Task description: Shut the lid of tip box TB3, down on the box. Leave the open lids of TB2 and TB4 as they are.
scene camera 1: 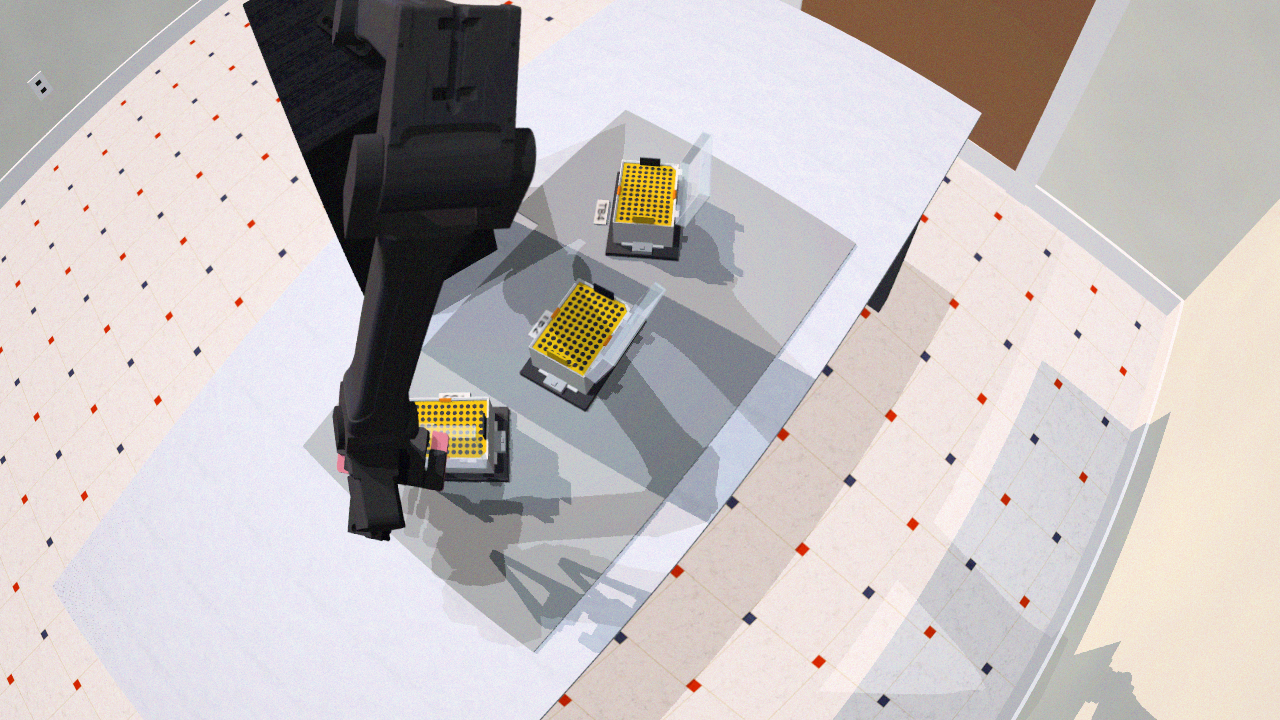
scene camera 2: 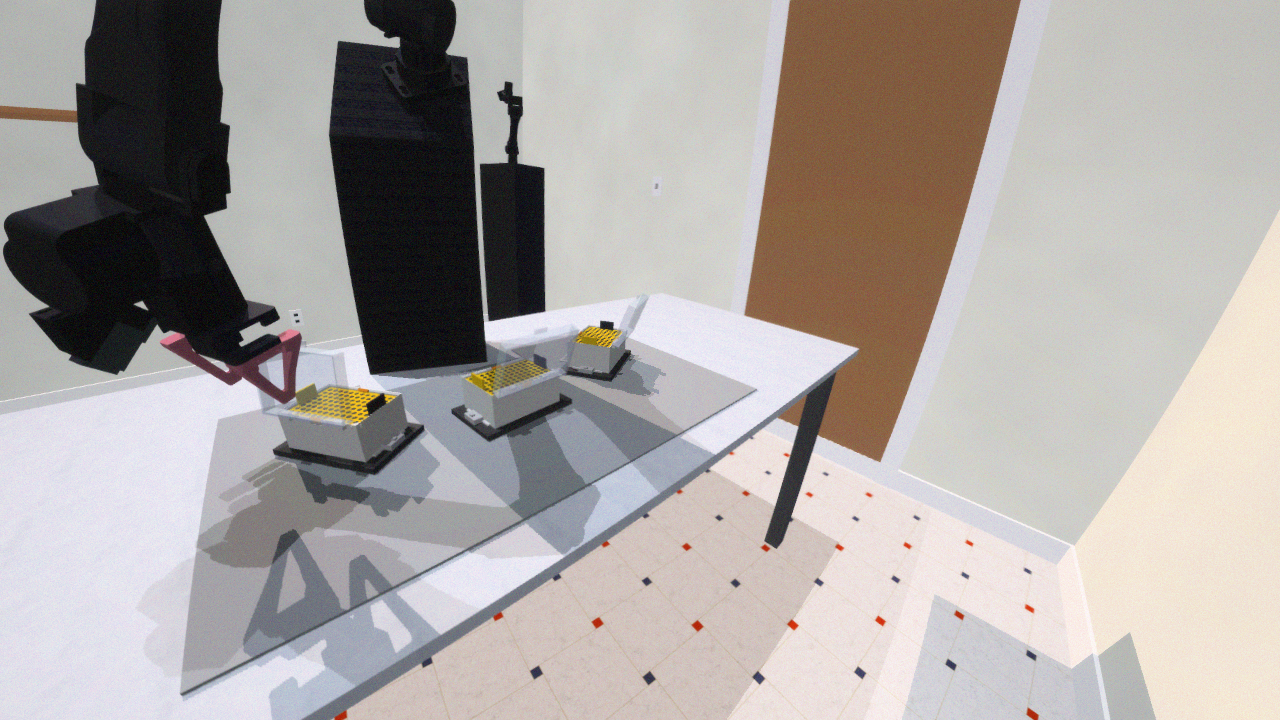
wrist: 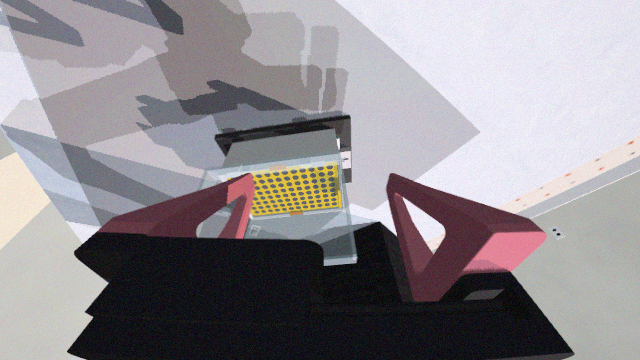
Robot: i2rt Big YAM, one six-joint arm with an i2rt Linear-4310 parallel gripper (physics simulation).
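Seen in the pictures: gripper, fingertip midpoint: (scene camera 2: pixel 261 391) (wrist: pixel 320 180); arm's base, link origin: (scene camera 2: pixel 425 81).
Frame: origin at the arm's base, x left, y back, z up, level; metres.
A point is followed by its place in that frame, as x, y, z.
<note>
Tip box TB3 (scene camera 1: pixel 474 428) {-0.320, -0.233, -0.363} (scene camera 2: pixel 362 440) {-0.321, -0.235, -0.476} (wrist: pixel 295 190) {-0.364, -0.162, -0.411} has a yellow rack and a grey body; its label is partly hidden. Its clear lid (scene camera 2: pixel 308 356) {-0.343, -0.209, -0.366} (wrist: pixel 345 252) {-0.369, -0.131, -0.364} stands up steeply, off the rack. My gripper (scene camera 1: pixel 391 452) {-0.377, -0.146, -0.411} (scene camera 2: pixel 261 389) {-0.377, -0.146, -0.411} (wrist: pixel 320 180) {-0.377, -0.146, -0.411} is open and empty, by the lid's side of TB3. One pink finger overlaps the lid in the scene camera 2 view; whether it touches is unclear. TB2 (scene camera 1: pixel 581 328) (scene camera 2: pixel 514 402) has its clear lid (scene camera 1: pixel 631 324) {-0.137, -0.364, -0.369} open. TB4 (scene camera 1: pixel 646 195) (scene camera 2: pixel 601 356) has its clear lid (scene camera 1: pixel 696 179) {0.143, -0.373, -0.420} (scene camera 2: pixel 636 313) {0.104, -0.395, -0.388} open.
The boxes stand on dark bases on a grey mat (scene camera 1: pixel 796 259) {0.117, -0.539, -0.514} (scene camera 2: pixel 716 389) {0.135, -0.557, -0.514} on the white table (scene camera 1: pixel 223 573) {-0.633, 0.125, -0.517} (scene camera 2: pixel 80 501) {-0.548, -0.015, -0.517}. TB2 is beside TB3, and TB4 is farther off. A black pedestal (scene camera 2: pixel 407 223) {-0.085, -0.038, -0.244} rises behind the table. The arm hides part of TB3 from above.
</note>
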